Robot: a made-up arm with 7 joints.
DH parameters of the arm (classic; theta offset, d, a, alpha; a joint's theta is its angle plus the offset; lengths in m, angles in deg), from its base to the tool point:
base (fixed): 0 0.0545 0 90
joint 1: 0 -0.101 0.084 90
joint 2: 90 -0.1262 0.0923 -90
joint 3: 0 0.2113 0.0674 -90
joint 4: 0 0.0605 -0.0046 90
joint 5: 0 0.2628 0.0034 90
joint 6: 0 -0.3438 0.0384 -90
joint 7: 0 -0.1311 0.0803 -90
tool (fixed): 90 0.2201 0 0
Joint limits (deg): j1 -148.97..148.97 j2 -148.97..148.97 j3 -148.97..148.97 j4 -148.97..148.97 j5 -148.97..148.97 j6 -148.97..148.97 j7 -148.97..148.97
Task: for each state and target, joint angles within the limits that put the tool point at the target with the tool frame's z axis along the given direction. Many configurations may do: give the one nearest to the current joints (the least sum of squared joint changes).
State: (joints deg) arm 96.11 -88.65 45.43 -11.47 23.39 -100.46 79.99
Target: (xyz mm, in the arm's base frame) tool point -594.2 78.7 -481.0 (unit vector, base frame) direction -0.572 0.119 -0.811
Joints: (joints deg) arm 98.62 -31.12 28.39 -6.31 -4.89 -80.04 34.52
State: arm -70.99 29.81 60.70 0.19 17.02 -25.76 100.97
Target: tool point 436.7 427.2 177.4 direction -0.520 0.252 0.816
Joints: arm -119.06 12.99 45.49 18.60 0.26 -16.95 119.45
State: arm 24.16 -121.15 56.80 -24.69 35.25 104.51 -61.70
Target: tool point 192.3 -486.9 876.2 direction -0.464 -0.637 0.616
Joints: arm 20.75 -127.83 26.17 5.18 4.47 111.33 -22.28
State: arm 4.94 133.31 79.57 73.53 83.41 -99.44 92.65
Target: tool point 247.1 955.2 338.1 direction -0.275 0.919 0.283
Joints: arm 10.98 128.67 36.06 72.99 88.23 -79.04 71.40
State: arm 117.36 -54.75 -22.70 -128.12 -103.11 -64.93 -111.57
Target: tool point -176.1 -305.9 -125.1 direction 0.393 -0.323 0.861
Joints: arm 126.74 -44.24 -43.12 -104.21 -82.50 -78.55 -111.24
